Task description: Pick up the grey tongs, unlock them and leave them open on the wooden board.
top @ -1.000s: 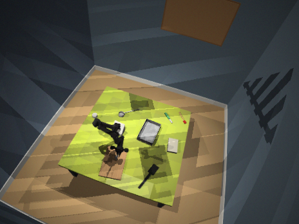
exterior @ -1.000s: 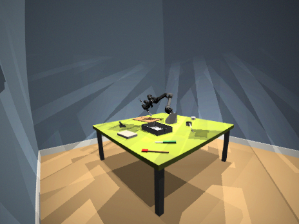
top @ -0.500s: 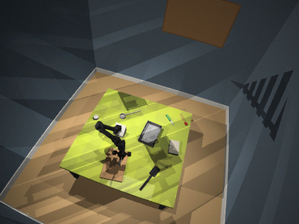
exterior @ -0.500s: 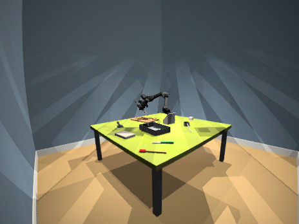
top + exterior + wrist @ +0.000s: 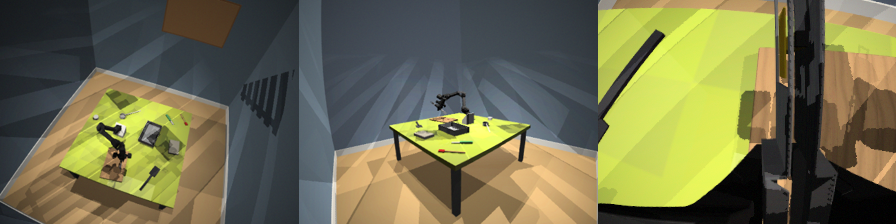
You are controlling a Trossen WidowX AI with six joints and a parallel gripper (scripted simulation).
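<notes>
Right now my gripper tip is 9 cm past the wooden board, 1 cm to the right of it and 14 cm above it. Round my gripper tip: roasting tin 19 cm ahead, 50 cm to the left, 12 cm below; yellow piece 2 cm to the right, 6 cm above; black spatula 32 cm ahead, 2 cm to the right, 15 cm below.
</notes>
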